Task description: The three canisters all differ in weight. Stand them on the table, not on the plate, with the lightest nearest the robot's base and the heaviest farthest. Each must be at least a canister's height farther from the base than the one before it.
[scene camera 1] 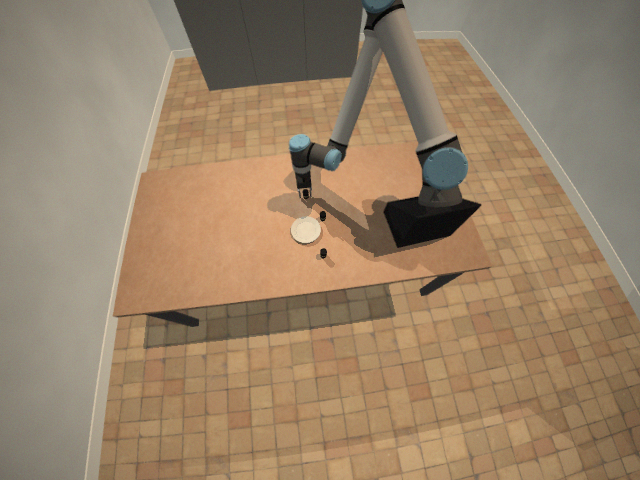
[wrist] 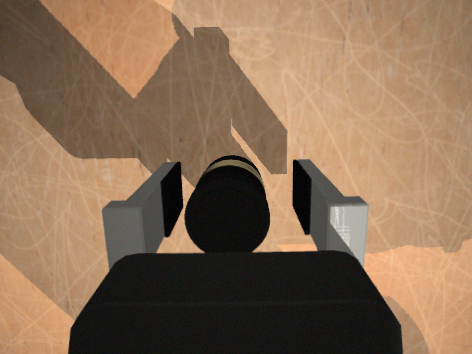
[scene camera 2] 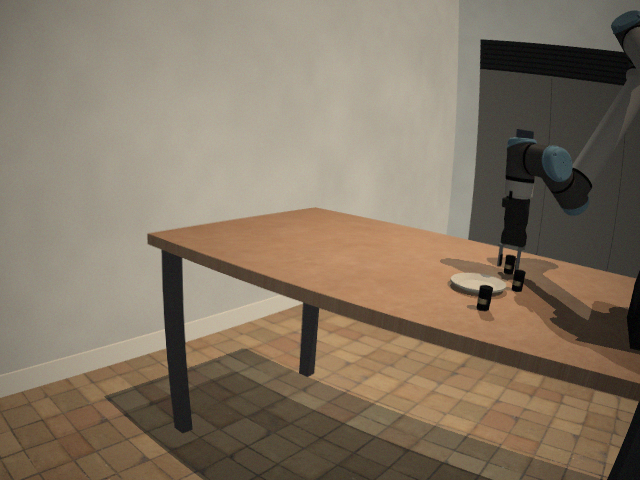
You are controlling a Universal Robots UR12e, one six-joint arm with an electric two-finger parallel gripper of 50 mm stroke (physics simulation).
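Seen in the pictures: gripper, fingertip midpoint: (scene camera 1: 305, 196) (wrist: 237, 184) (scene camera 2: 507, 267); arm's base, origin of the base link: (scene camera 1: 439, 201).
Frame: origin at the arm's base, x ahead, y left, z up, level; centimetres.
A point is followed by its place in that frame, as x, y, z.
My gripper (scene camera 1: 305, 194) @[58.8, -27.1, -17.6] (scene camera 2: 509, 260) @[58.8, -27.1, -17.6] (wrist: 237, 184) @[58.8, -27.1, -17.6] is open, with its fingers down on either side of one black canister (scene camera 1: 306, 195) @[58.3, -25.9, -15.6] (scene camera 2: 509, 265) @[58.1, -26.0, -16.5] (wrist: 227, 215) @[58.4, -27.3, -14.2]. This canister stands upright on the table. In the wrist view there is a gap on each side of it, wider on the right. A second black canister (scene camera 1: 322, 215) @[52.7, -11.4, -14.3] (scene camera 2: 518, 281) @[52.0, -10.9, -16.4] stands upright beside the plate, on the side toward the robot's base. A third black canister (scene camera 1: 323, 253) @[56.5, 8.8, -14.2] (scene camera 2: 484, 298) @[55.9, 9.3, -16.3] stands upright nearer the long front edge. All three look alike, with a pale band. The white plate (scene camera 1: 295, 231) @[67.5, -7.5, -18.6] (scene camera 2: 463, 283) @[66.0, -6.2, -18.7] holds no canister.
The robot's black base block (scene camera 1: 431, 224) @[9.5, 11.3, 1.3] stands at the right end of the brown table (scene camera 1: 206, 232) @[112.9, -16.8, -19.2] (scene camera 2: 310, 248) @[113.5, -7.4, -19.2]. The arm reaches over the back of the table. The table's long front edge runs beyond the third canister. Arm shadows fall across the table around the canisters.
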